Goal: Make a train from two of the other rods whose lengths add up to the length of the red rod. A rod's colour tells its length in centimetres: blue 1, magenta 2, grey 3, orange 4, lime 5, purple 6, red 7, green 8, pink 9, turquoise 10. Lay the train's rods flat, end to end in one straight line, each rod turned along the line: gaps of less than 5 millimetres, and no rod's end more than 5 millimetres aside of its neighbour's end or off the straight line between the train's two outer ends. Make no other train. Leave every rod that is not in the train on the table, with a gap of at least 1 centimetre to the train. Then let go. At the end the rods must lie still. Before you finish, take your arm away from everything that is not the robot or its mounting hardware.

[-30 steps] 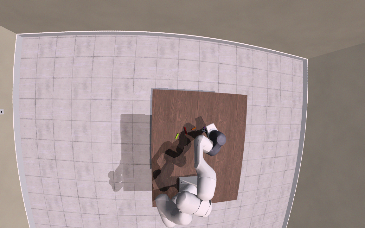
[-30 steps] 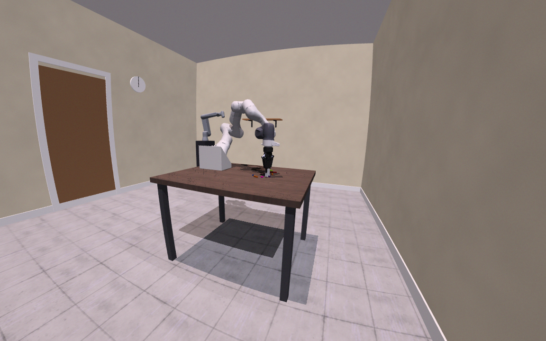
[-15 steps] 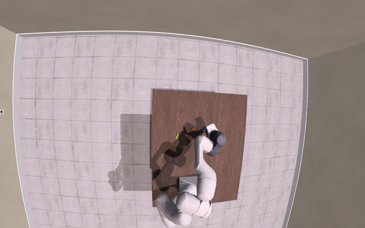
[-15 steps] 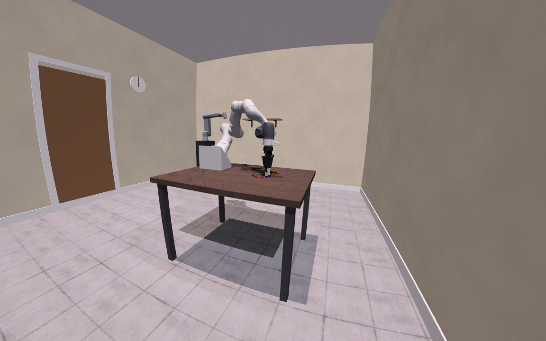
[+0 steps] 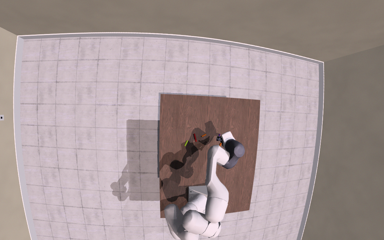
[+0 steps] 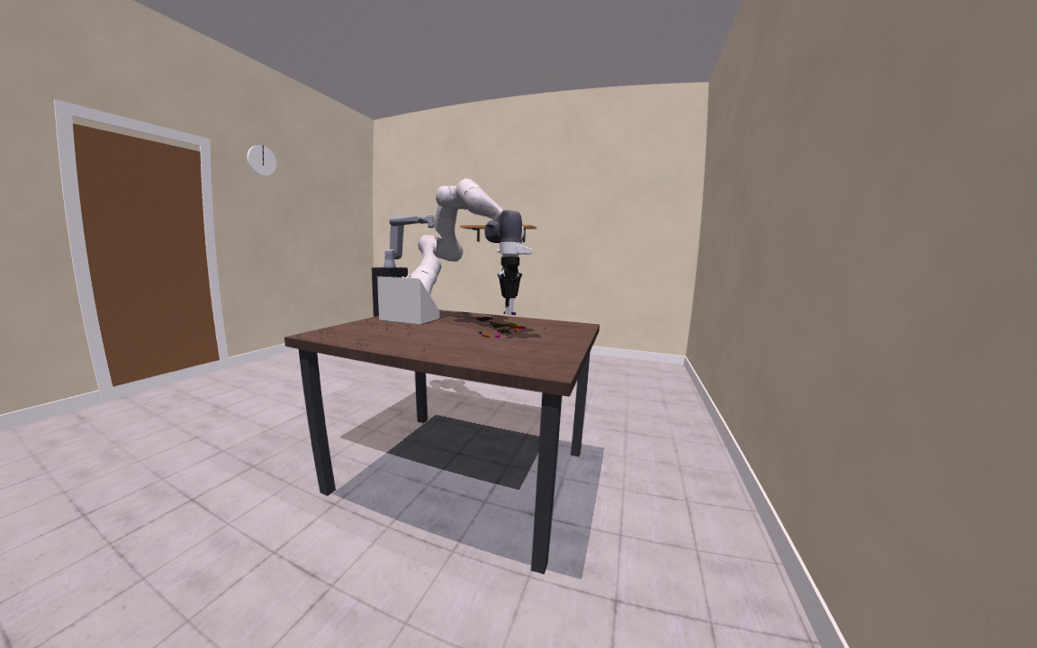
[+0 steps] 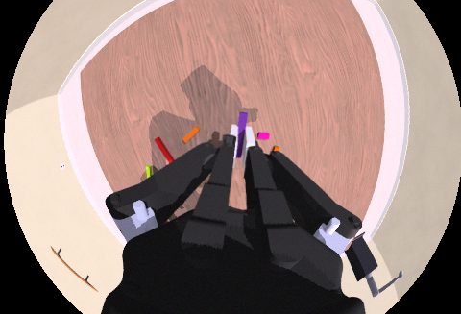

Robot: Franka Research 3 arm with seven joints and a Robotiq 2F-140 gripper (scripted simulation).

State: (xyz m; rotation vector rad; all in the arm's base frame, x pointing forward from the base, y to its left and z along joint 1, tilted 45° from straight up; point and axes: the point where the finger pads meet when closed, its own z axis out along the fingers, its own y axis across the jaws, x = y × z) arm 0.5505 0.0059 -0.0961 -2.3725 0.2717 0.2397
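My hand is 12 cm past the small blue rod, 12 cm above it and 3 cm to the left of it. Round my hand: magenta rod 12 cm below, 4 cm to the right, 3 cm behind; red rod 17 cm to the left, 12 cm below, 4 cm behind; purple rod 3 cm below.
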